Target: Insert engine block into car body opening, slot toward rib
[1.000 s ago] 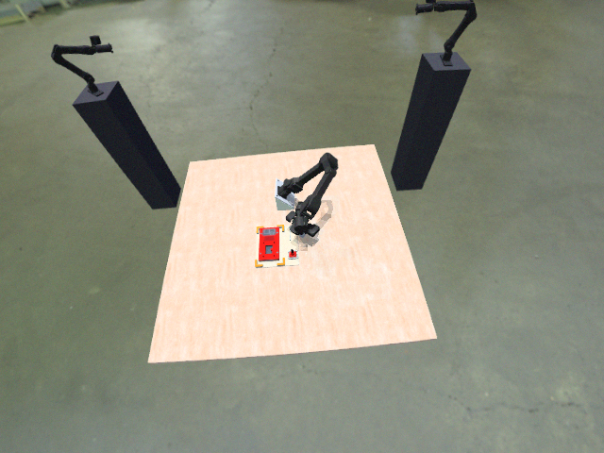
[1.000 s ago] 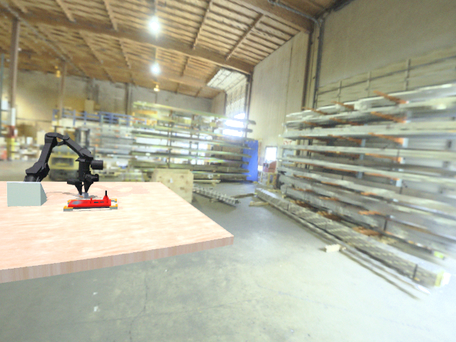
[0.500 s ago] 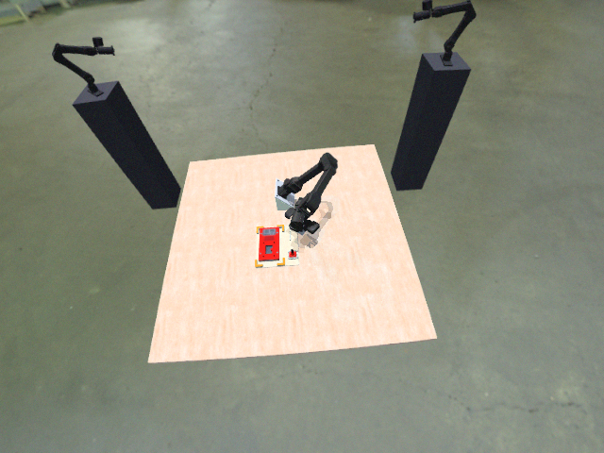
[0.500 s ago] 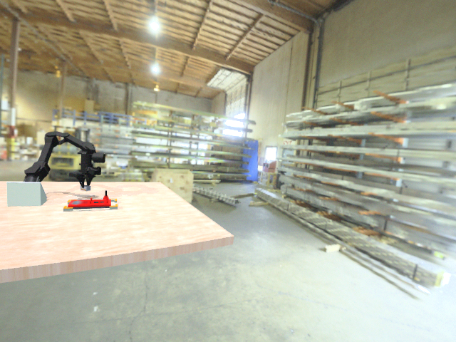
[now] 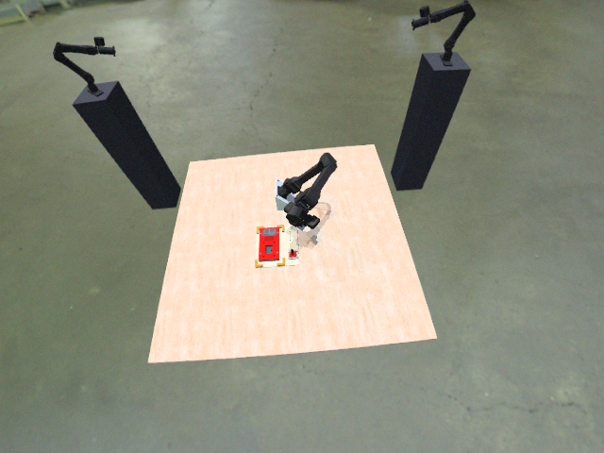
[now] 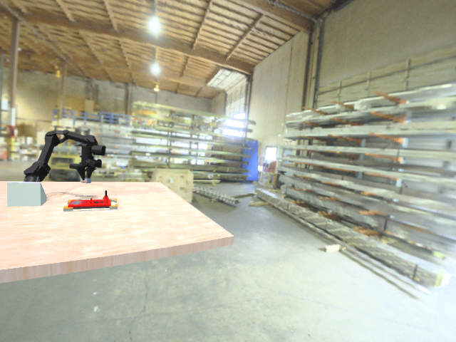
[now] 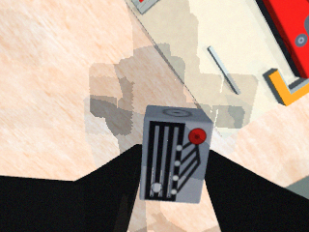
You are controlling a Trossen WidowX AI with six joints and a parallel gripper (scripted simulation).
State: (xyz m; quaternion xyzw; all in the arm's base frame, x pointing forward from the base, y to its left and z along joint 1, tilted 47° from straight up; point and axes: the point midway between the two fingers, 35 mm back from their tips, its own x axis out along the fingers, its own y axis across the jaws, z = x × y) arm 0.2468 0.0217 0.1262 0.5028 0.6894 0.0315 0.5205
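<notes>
My gripper tip is now 6 cm short of the plate, 16 cm to the left of it and 10 cm above it. The rest, counted from my gripper tip: grey engine block (1 cm below).
</notes>
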